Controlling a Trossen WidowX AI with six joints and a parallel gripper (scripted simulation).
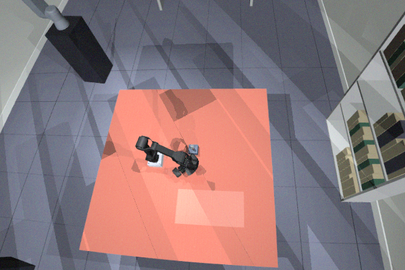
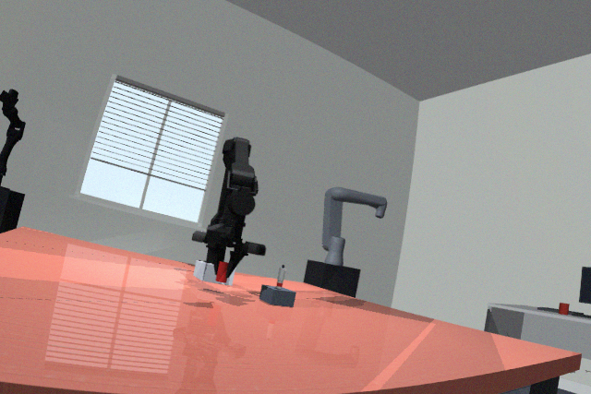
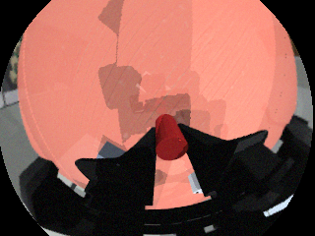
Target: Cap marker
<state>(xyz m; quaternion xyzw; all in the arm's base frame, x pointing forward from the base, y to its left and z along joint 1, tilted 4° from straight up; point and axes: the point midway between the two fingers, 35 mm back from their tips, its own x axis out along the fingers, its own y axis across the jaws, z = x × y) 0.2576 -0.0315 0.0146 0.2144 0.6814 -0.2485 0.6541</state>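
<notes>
My gripper tip is now 10 mm short of the grey holder block, 160 mm to the right of it and 30 mm above it. Round my gripper tip: red marker cap 10 mm above.
</notes>
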